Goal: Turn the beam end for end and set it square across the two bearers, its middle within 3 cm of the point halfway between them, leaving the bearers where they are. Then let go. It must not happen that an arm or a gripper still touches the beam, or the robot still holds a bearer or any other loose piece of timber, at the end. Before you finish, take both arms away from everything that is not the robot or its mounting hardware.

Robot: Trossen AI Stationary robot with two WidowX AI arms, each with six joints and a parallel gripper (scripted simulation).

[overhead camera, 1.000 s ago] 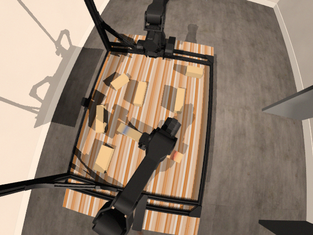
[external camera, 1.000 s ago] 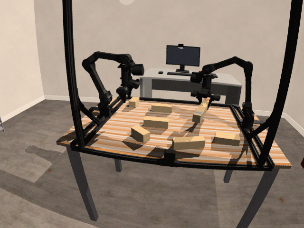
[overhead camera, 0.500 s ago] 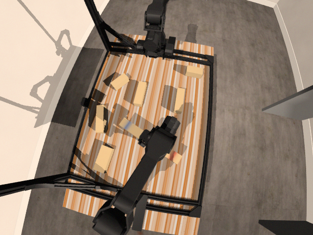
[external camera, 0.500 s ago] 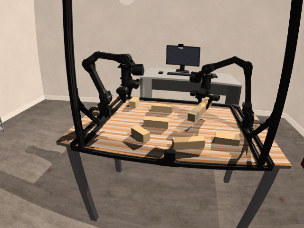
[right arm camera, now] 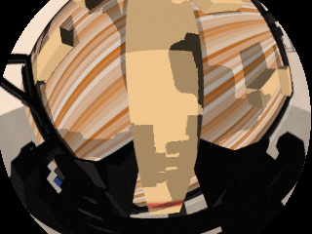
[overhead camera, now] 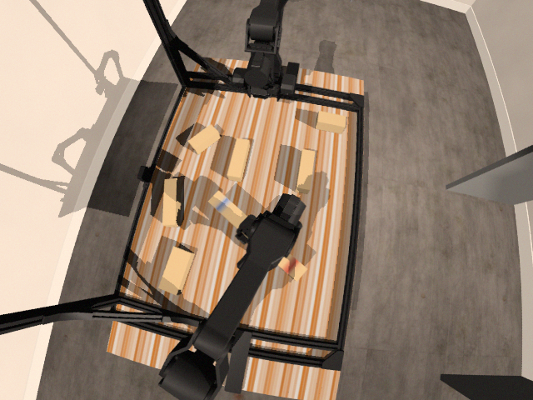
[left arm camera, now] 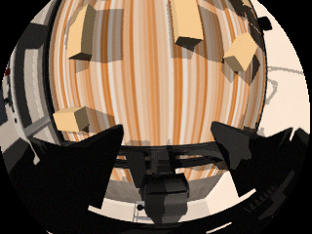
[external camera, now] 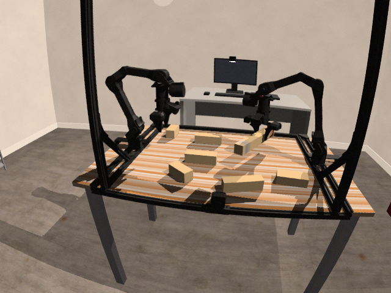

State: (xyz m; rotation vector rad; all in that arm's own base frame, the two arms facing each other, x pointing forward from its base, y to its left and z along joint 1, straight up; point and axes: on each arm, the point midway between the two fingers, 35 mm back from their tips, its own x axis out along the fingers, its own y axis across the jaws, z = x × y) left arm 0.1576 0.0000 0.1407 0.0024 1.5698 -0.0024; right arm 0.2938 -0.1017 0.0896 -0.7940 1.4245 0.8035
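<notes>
My right gripper is now 40 mm past the beam, 30 mm to the right of it and 20 mm above it.
</notes>
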